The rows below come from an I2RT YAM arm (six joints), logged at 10 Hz.
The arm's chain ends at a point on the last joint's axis. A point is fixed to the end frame.
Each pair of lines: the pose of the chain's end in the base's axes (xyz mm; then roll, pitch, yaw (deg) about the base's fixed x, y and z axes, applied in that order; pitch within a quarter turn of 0, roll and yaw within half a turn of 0), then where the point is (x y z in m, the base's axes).
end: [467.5 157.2 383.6 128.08 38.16 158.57]
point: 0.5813 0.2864 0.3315
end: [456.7 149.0 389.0 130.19 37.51 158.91]
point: 0.5715 0.2750 0.3316
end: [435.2 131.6 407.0 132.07 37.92 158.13]
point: 0.5539 0.2521 0.3459
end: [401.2 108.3 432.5 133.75 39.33 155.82]
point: 0.5276 0.2197 0.3696
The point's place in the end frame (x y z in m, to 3 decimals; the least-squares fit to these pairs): -0.014 0.039 0.175
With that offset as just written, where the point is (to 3 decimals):
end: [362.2 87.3 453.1 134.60 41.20 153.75]
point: 0.495 0.191 0.391
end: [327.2 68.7 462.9 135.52 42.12 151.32]
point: 0.466 0.164 0.400
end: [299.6 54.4 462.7 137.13 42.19 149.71]
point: 0.442 0.142 0.397
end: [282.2 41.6 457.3 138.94 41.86 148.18]
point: 0.427 0.121 0.387
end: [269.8 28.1 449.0 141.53 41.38 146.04]
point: 0.418 0.096 0.374
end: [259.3 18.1 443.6 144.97 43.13 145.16]
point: 0.411 0.074 0.365
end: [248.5 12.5 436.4 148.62 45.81 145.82]
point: 0.403 0.058 0.356
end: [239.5 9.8 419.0 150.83 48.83 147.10]
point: 0.397 0.050 0.341
